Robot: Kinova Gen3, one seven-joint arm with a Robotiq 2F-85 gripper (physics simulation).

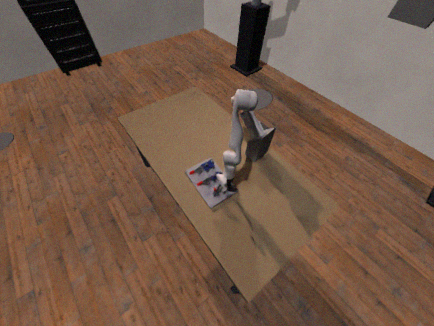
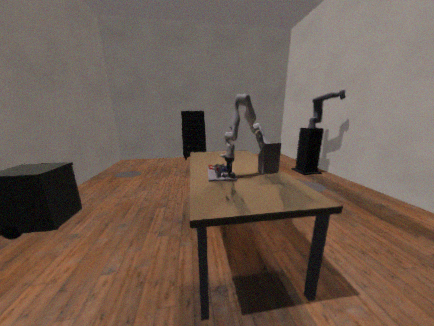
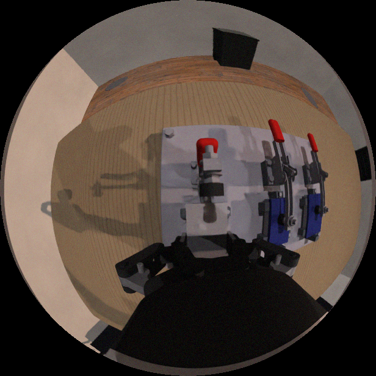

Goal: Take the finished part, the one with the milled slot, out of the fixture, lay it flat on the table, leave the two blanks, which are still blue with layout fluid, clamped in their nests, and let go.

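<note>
The finished part, a bare silver block with a milled slot, is at the near left of the fixture plate, between two side pins. My gripper is shut on its near end, one finger on each side. I cannot tell whether it is raised from its nest. Its toggle clamp stands upright behind it, red handle seen end-on. Two blue blanks sit to the right in their nests, under clamp arms with red handles pointing away.
The wooden table carries the plate and my arm's grey base block. The upright clamp is close in front of the gripper. A second arm on a black pedestal stands off the table.
</note>
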